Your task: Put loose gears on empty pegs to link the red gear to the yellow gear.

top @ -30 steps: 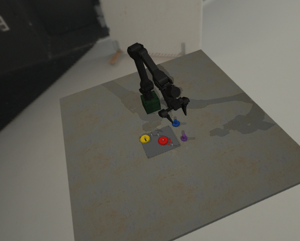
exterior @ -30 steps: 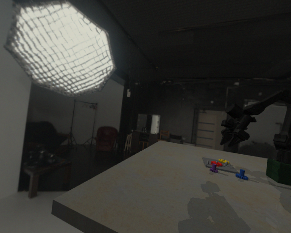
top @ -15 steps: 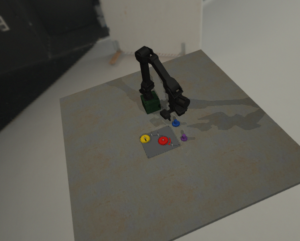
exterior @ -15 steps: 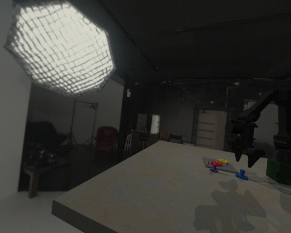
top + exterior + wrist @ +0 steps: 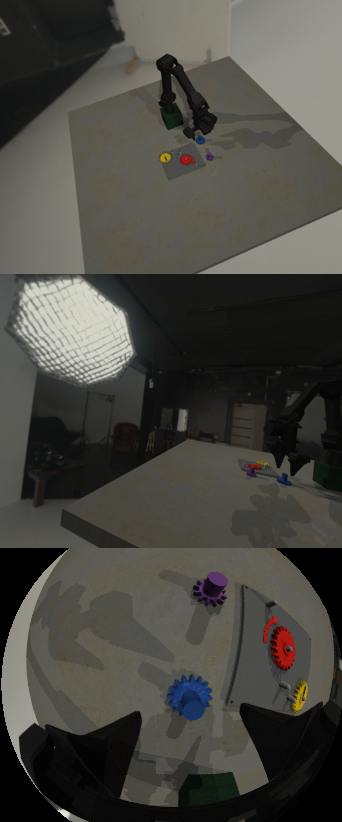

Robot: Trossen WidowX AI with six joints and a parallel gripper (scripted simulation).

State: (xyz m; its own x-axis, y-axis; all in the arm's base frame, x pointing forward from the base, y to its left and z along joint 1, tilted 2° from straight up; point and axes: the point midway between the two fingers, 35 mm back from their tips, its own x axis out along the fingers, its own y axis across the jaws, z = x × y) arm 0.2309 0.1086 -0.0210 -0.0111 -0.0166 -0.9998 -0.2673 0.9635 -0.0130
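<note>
Right now the blue gear is 30 mm below my gripper tip. From my gripper tip the other things lie so: purple gear 130 mm ahead, 30 mm below; red arrow 110 mm ahead, 90 mm to the right, 40 mm below; red gear 100 mm ahead, 130 mm to the right, 30 mm below.
</note>
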